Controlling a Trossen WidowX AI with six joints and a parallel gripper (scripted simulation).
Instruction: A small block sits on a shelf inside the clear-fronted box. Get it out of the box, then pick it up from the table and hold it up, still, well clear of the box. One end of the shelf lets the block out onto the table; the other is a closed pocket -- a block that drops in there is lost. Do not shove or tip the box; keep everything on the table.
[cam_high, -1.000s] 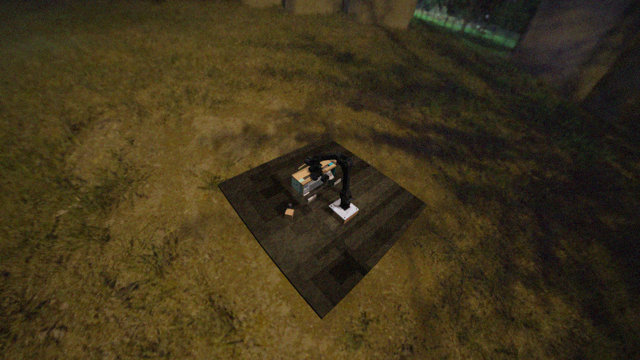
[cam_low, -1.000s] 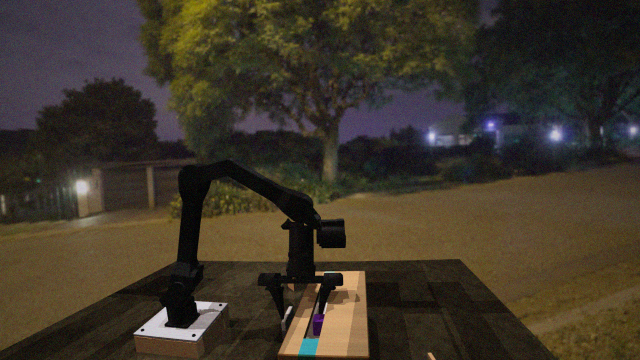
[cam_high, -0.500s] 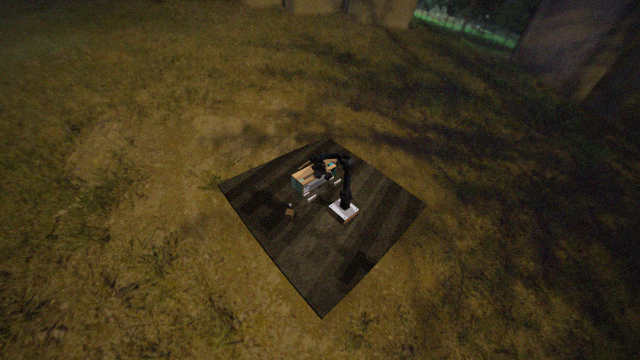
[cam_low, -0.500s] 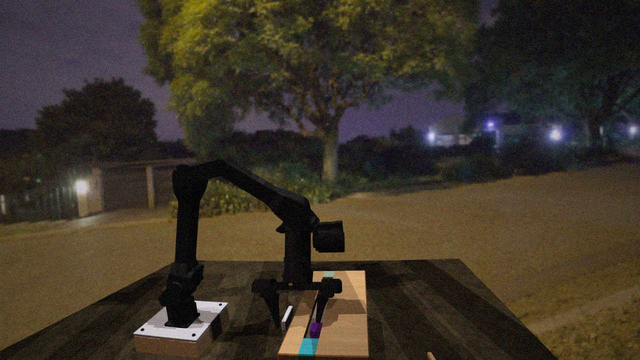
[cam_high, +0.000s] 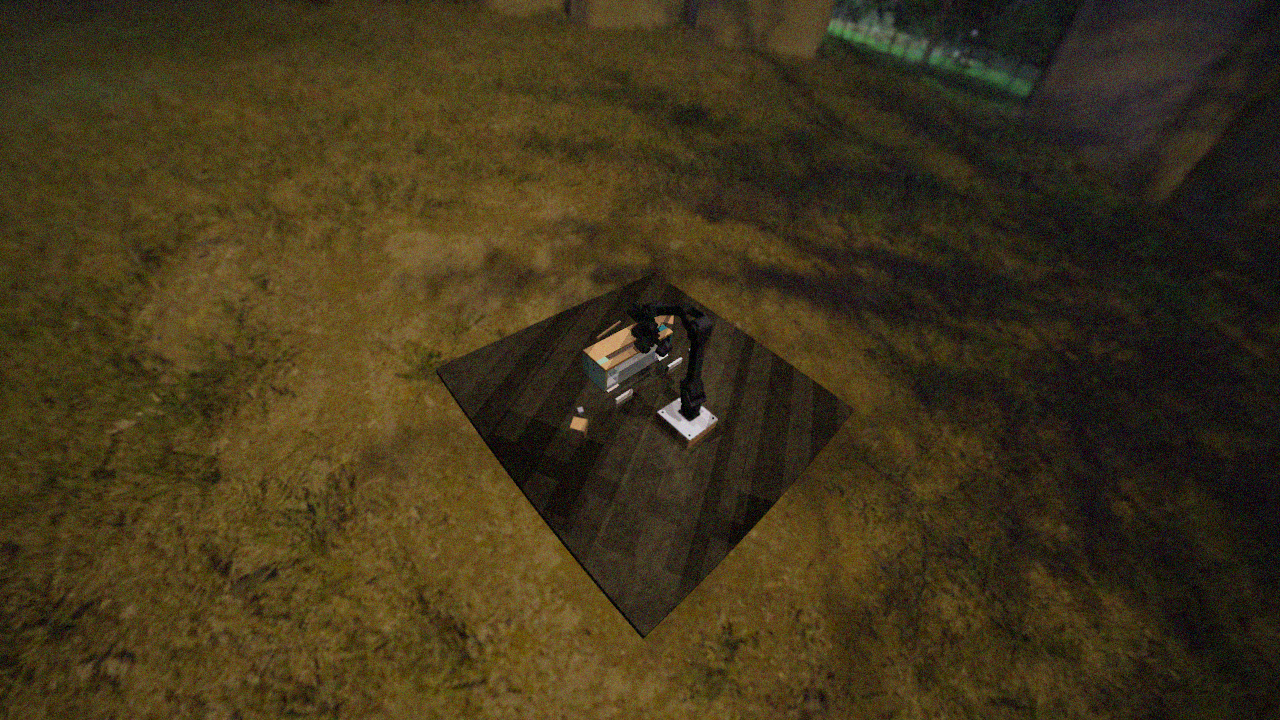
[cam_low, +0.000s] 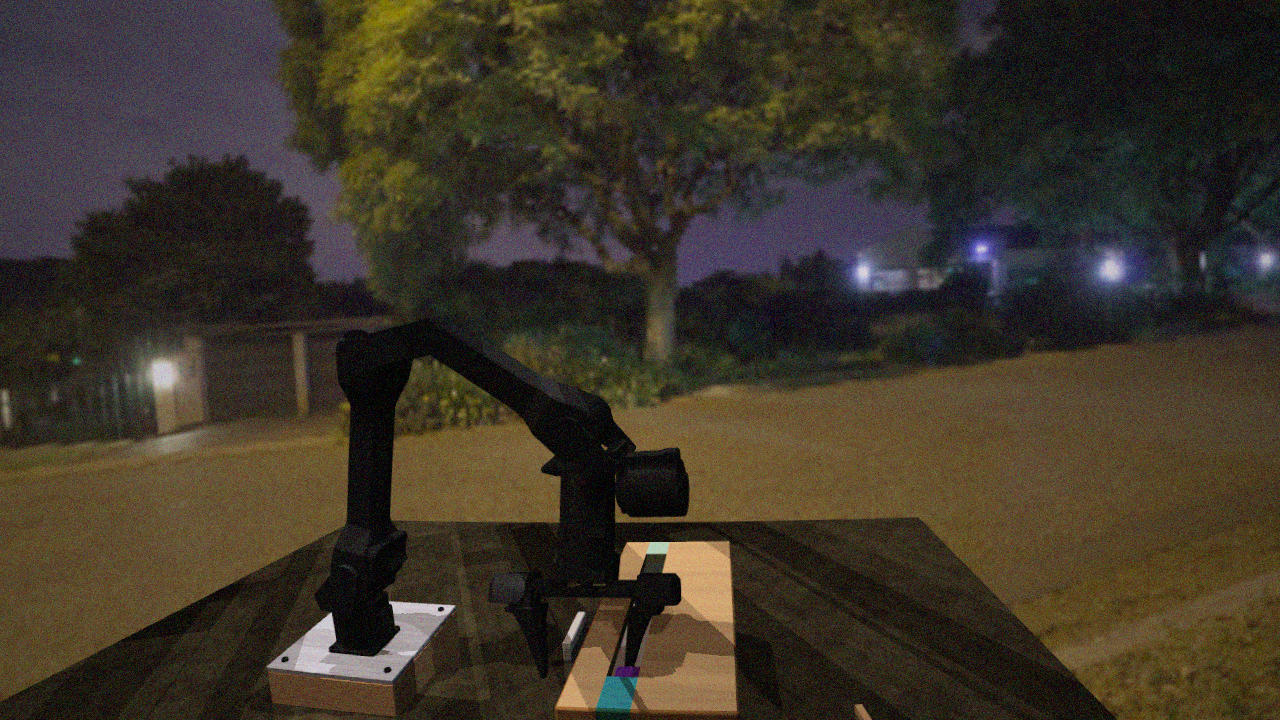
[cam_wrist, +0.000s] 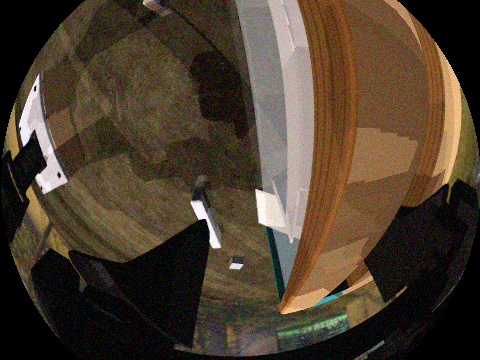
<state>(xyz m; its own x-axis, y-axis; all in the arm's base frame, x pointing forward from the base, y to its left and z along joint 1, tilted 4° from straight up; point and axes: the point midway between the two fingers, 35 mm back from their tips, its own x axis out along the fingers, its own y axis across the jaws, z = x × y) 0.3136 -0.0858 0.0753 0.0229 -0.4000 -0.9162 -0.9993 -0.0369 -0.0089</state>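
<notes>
My gripper tip is now 50 mm short of the purple block and 20 mm to the left of it. Round my gripper tip: tan block: 110 mm behind, 470 mm to the left, 60 mm below; box: 30 mm ahead, 80 mm to the left, 20 mm below.
</notes>
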